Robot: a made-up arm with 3 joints. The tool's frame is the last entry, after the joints. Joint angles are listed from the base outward. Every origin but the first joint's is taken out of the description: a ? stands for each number. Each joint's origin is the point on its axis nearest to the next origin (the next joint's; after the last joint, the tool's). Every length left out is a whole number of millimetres.
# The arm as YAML. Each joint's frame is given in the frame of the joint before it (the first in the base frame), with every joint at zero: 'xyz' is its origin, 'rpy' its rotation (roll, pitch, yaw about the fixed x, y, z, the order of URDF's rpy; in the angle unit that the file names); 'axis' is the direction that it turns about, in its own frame. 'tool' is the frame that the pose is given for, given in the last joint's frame.
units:
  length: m
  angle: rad
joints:
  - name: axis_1
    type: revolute
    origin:
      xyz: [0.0, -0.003, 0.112]
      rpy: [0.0, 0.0, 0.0]
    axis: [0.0, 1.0, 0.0]
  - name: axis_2
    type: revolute
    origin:
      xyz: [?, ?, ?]
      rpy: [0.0, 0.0, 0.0]
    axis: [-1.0, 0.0, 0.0]
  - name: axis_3
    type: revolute
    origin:
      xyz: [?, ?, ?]
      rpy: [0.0, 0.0, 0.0]
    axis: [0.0, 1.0, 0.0]
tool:
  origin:
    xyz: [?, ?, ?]
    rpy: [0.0, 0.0, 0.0]
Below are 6 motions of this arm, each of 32 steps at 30 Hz.
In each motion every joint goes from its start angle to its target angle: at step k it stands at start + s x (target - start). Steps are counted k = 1, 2, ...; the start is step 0. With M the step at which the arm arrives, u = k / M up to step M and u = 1 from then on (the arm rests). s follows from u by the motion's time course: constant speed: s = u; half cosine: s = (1 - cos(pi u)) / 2; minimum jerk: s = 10 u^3 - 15 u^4 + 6 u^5.
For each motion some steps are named. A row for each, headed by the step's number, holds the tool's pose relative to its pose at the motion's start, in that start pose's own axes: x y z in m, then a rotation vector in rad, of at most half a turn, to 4 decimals.
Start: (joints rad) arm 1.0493 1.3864 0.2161
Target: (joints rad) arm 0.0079 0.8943 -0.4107
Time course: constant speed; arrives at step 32
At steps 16, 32:
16: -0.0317 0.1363 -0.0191 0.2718 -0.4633 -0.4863
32: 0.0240 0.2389 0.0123 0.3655 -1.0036 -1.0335

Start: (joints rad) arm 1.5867 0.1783 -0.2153
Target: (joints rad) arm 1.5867 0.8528 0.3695
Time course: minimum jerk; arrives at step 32
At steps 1, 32:
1: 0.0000 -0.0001 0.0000 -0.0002 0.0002 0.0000
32: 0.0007 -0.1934 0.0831 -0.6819 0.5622 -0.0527

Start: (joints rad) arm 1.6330 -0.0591 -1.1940
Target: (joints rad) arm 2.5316 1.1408 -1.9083
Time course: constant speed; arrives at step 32
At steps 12, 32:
12: 0.0305 -0.1531 0.0138 -0.0525 0.0718 0.4441
32: 0.1869 -0.3273 -0.0568 0.4537 0.1889 1.0894

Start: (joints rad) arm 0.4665 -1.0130 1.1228
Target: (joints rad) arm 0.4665 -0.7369 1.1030
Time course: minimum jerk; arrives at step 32
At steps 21, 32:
21: 0.0007 -0.0545 -0.0009 -0.0941 -0.0153 -0.1920
32: -0.0011 -0.0704 -0.0002 -0.1221 -0.0197 -0.2477

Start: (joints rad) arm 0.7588 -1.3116 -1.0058
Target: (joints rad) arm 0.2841 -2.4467 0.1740
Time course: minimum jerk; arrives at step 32
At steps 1, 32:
1: 0.0000 0.0001 0.0000 0.0003 0.0003 -0.0002
32: 0.0294 0.1673 0.3645 1.2959 1.1745 -0.0140

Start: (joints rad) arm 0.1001 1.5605 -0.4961
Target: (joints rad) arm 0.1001 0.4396 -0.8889
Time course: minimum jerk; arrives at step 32
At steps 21, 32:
21: 0.0820 0.2581 0.1131 0.6945 -0.2848 -0.5260
32: 0.1239 0.3013 0.1787 0.8678 -0.3506 -0.7199

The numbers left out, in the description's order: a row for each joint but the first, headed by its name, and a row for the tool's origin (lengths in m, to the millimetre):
axis_2: -0.036 0.0 0.275
axis_3: 0.0 0.028 -0.288
tool: -0.055 0.0 -0.034

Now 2 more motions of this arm.
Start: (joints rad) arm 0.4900 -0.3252 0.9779
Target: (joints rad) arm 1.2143 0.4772 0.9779
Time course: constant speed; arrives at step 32
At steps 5, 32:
5: -0.0052 -0.0295 0.0076 -0.0456 0.1094 -0.1203
32: -0.0685 -0.1788 0.0988 -0.4750 0.7412 -0.6039

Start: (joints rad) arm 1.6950 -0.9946 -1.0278
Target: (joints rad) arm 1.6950 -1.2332 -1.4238
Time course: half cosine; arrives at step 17
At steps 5, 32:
5: 0.0043 0.0167 -0.0033 0.0229 -0.0787 -0.0415
32: 0.0315 0.0813 -0.0101 0.0812 -0.3941 -0.2260

